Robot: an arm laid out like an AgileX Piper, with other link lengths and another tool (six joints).
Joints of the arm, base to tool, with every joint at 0 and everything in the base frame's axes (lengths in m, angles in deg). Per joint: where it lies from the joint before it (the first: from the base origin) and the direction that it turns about. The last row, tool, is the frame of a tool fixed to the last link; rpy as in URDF.
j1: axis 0 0 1 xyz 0.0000 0.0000 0.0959
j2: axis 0 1 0 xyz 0.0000 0.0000 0.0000
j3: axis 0 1 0 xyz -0.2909 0.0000 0.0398
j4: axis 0.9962 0 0.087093 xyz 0.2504 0.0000 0.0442
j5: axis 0 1 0 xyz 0.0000 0.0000 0.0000
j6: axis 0.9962 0 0.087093 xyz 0.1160 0.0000 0.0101
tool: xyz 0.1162 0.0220 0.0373 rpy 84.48 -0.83 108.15
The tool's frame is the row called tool.
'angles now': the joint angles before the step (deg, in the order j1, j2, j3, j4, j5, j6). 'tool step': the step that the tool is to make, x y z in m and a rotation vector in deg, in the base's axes. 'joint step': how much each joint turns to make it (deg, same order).
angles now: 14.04, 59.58, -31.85, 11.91, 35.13, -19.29
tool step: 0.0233, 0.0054, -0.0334, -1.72, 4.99, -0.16
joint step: 0.49, 11.54, -2.36, -0.02, -4.00, -0.08
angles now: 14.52, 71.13, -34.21, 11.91, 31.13, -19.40
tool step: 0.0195, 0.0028, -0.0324, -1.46, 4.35, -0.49
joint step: -0.01, 10.14, -2.81, 0.02, -2.81, 0.00
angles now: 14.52, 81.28, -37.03, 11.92, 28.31, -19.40
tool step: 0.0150, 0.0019, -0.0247, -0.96, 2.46, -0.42
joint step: 0.00, 7.30, -2.31, 0.01, -2.43, 0.04
